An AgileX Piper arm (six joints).
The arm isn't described. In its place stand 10 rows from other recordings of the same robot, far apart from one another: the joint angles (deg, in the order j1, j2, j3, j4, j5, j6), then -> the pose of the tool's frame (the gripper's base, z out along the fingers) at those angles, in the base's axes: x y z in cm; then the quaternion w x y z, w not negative.
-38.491, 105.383, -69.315, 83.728, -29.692, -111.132 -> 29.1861 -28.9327 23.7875 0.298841 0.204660 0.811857 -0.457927
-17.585, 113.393, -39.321, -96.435, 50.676, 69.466 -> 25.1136 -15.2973 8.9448 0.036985 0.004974 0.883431 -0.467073
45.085, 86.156, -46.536, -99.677, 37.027, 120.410 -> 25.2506 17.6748 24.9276 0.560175 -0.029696 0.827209 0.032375
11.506, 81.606, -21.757, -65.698, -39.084, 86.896 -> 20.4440 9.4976 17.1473 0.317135 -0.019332 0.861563 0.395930
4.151, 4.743, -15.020, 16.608, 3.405, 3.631 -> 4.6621 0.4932 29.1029 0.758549 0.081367 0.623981 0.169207
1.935, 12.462, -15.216, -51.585, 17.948, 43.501 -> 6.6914 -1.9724 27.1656 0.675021 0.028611 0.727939 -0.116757
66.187, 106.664, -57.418, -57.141, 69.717, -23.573 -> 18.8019 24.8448 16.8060 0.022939 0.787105 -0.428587 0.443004
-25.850, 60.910, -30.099, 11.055, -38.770, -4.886 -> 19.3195 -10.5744 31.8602 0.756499 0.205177 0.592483 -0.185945
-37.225, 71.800, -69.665, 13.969, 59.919, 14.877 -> 20.8328 -13.4401 36.3766 0.298998 0.443730 0.842575 0.061408
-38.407, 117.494, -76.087, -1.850, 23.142, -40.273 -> 33.2791 -26.5307 14.6099 0.196707 -0.028366 0.964448 -0.174188
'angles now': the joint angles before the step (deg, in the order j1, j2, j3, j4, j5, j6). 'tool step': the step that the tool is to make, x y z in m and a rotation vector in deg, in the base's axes. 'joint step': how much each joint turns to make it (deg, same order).
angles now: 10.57 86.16 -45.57 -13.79 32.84 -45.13
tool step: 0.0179 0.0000 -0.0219 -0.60 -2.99 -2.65
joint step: 0.00 5.62 0.01 -8.71 -7.20 10.83
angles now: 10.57 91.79 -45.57 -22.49 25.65 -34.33
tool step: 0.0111 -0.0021 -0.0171 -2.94 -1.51 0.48
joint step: 0.01 4.20 -0.01 -11.83 -3.66 10.04
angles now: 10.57 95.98 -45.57 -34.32 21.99 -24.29
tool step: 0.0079 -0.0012 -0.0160 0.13 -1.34 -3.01
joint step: -0.08 3.69 0.01 -10.70 -2.57 13.64
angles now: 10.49 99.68 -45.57 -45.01 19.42 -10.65
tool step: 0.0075 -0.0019 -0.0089 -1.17 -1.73 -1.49
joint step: -0.04 2.56 -0.48 -11.60 -0.67 12.45
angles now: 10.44 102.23 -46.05 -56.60 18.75 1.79
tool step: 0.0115 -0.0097 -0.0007 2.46 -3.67 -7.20
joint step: -1.76 1.63 -1.62 -7.99 -0.25 14.10
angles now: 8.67 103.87 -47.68 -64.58 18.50 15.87
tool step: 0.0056 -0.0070 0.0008 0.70 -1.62 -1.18
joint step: -1.50 0.50 -0.69 -3.53 -1.13 3.75
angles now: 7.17 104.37 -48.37 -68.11 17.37 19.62
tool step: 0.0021 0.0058 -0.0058 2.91 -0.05 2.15
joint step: -0.01 1.02 0.00 0.19 -3.87 -0.09
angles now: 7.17 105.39 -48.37 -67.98 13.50 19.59
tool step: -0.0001 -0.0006 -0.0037 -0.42 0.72 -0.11
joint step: -0.01 0.64 0.00 -0.12 0.34 0.00
